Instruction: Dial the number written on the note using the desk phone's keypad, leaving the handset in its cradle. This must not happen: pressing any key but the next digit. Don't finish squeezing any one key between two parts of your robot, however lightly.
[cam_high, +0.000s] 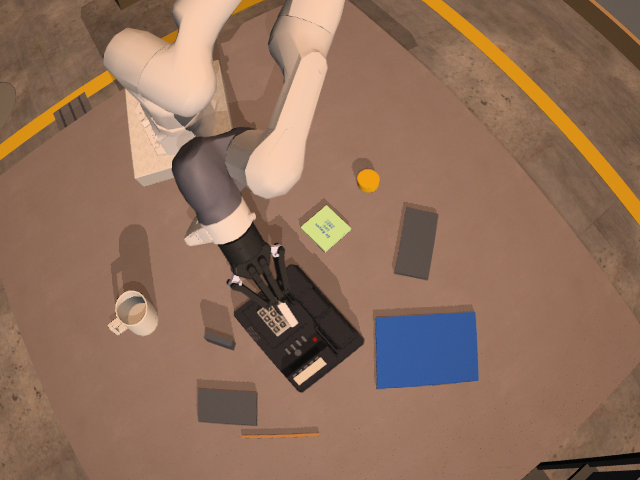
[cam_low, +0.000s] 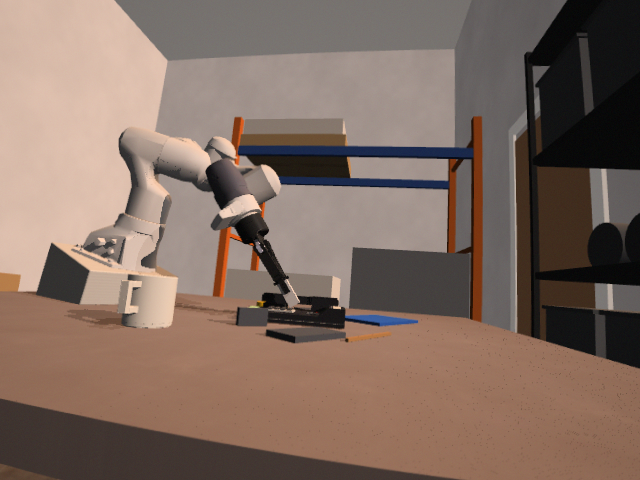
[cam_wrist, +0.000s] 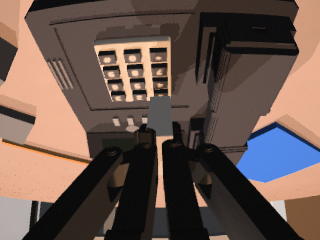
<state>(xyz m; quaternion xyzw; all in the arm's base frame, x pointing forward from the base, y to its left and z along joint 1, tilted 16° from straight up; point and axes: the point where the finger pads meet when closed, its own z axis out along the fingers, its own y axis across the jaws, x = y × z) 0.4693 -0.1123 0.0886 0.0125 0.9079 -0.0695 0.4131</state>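
Now: hand 5 cm to the right of the handset, 3 cm short of it and 2 cm above it. From my hand the other things lie so: pencil: 19 cm to the right, 17 cm ahead, 6 cm below; then grey block: 14 cm to the right, 6 cm behind, 5 cm below; then note: 20 cm to the left, 9 cm behind, 6 cm below.
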